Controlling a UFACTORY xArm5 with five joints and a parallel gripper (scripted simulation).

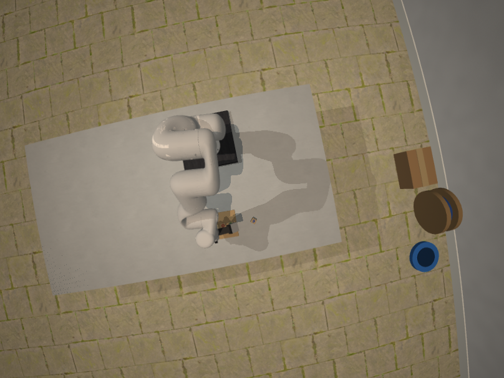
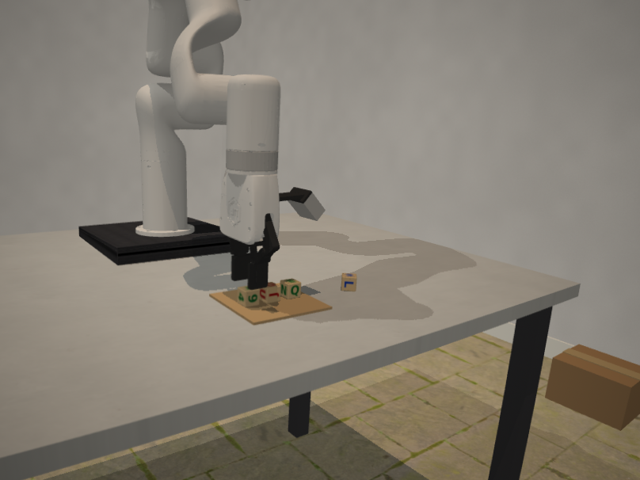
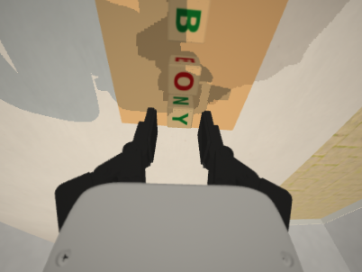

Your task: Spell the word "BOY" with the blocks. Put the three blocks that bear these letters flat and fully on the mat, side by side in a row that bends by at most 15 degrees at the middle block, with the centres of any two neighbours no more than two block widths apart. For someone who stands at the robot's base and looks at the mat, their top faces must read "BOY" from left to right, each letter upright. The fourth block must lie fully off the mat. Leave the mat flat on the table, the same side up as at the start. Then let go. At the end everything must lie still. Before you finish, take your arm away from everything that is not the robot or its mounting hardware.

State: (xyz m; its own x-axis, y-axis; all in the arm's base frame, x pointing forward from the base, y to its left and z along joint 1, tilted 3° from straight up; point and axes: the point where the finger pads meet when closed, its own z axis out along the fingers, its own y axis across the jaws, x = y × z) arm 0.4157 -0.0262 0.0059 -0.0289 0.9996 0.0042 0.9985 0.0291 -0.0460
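My hand is 5 cm above the tan mat and 4 cm to the right of it.
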